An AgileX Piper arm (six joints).
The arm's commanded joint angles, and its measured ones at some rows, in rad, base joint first. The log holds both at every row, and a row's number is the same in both.
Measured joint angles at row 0:
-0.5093 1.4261 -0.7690 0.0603 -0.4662 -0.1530
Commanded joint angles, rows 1 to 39:
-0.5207 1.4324 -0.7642 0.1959 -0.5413 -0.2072
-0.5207 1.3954 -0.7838 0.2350 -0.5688 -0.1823
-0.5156 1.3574 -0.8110 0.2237 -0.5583 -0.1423
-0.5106 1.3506 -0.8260 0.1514 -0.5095 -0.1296
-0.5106 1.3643 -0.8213 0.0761 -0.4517 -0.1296
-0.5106 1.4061 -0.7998 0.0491 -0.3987 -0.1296
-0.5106 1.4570 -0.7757 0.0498 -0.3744 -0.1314
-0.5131 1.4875 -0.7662 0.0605 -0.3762 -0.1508
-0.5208 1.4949 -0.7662 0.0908 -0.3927 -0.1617
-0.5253 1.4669 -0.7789 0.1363 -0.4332 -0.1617
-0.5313 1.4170 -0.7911 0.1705 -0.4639 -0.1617
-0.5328 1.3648 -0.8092 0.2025 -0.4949 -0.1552
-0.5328 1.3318 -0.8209 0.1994 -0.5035 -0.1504
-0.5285 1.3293 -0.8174 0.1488 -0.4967 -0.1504
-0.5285 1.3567 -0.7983 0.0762 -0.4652 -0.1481
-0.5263 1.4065 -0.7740 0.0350 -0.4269 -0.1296
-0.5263 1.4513 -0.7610 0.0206 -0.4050 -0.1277
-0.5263 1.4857 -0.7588 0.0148 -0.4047 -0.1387
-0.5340 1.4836 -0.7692 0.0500 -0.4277 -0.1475
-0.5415 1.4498 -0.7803 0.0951 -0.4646 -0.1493
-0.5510 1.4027 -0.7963 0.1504 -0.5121 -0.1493
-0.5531 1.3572 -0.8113 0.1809 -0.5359 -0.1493
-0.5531 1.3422 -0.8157 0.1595 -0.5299 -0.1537
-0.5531 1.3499 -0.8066 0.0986 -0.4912 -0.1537
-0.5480 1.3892 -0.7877 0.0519 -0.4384 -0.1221
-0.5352 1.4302 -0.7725 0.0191 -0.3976 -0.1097
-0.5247 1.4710 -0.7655 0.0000 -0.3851 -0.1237
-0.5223 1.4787 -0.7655 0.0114 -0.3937 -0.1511
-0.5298 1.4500 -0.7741 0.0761 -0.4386 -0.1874
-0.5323 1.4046 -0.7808 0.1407 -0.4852 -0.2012
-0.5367 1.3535 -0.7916 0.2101 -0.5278 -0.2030
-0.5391 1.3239 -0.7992 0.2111 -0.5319 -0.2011
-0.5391 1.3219 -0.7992 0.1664 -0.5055 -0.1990
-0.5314 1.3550 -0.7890 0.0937 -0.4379 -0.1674
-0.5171 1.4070 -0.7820 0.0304 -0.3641 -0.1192
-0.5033 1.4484 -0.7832 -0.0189 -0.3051 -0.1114
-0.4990 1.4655 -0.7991 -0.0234 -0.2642 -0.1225
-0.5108 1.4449 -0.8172 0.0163 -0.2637 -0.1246
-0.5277 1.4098 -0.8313 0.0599 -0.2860 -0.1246
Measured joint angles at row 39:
-0.5134 1.4078 -0.8022 0.0396 -0.3679 -0.1372
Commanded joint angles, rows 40 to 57:
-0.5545 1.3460 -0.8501 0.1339 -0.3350 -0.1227
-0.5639 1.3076 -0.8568 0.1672 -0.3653 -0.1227
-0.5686 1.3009 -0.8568 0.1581 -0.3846 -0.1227
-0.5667 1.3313 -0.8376 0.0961 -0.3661 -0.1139
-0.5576 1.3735 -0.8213 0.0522 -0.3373 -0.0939
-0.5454 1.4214 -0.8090 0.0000 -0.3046 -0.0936
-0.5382 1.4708 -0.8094 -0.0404 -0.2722 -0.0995
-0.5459 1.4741 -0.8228 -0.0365 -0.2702 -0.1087
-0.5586 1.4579 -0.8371 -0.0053 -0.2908 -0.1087
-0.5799 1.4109 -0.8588 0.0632 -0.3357 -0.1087
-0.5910 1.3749 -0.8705 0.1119 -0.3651 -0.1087
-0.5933 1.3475 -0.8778 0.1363 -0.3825 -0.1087
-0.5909 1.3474 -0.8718 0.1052 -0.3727 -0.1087
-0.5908 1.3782 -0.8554 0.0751 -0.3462 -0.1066
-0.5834 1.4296 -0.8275 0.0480 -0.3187 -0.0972
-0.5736 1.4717 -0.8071 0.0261 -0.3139 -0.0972
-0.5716 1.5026 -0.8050 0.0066 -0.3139 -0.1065
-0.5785 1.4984 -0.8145 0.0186 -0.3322 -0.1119
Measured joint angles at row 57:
-0.5850 1.4098 -0.8393 0.0600 -0.3451 -0.1017
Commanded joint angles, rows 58 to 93:
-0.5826 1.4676 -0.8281 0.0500 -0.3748 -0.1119
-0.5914 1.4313 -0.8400 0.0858 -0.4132 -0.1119
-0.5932 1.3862 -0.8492 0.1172 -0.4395 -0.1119
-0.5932 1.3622 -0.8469 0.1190 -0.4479 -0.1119
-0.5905 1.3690 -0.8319 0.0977 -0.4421 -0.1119
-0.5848 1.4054 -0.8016 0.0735 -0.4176 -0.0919
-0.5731 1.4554 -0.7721 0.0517 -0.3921 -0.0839
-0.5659 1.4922 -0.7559 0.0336 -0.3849 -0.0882
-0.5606 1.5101 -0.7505 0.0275 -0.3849 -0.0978
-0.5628 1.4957 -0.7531 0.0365 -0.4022 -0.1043
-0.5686 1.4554 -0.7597 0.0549 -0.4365 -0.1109
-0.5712 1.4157 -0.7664 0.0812 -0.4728 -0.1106
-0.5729 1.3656 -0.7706 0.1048 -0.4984 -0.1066
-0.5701 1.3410 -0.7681 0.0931 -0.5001 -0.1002
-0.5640 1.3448 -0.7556 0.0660 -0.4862 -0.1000
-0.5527 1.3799 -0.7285 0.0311 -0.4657 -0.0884
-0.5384 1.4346 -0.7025 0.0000 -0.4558 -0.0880
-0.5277 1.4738 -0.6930 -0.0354 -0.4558 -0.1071
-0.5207 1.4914 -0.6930 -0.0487 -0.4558 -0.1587
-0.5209 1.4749 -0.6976 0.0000 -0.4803 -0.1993
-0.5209 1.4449 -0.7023 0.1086 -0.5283 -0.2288
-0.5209 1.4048 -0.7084 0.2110 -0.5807 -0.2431
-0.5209 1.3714 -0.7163 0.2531 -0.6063 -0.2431
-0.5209 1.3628 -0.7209 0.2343 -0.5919 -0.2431
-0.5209 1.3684 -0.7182 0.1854 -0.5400 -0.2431
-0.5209 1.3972 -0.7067 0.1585 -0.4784 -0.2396
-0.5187 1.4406 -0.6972 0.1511 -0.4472 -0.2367
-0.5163 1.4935 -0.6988 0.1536 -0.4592 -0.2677
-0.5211 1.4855 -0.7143 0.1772 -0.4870 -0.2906
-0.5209 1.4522 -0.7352 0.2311 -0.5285 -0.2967
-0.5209 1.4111 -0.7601 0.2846 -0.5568 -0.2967
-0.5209 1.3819 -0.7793 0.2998 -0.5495 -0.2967
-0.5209 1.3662 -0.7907 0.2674 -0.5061 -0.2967
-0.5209 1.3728 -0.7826 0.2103 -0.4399 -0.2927
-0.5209 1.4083 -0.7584 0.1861 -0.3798 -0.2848
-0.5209 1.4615 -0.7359 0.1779 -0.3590 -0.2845
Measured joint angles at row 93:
-0.5179 1.4081 -0.7605 0.2477 -0.4225 -0.2830
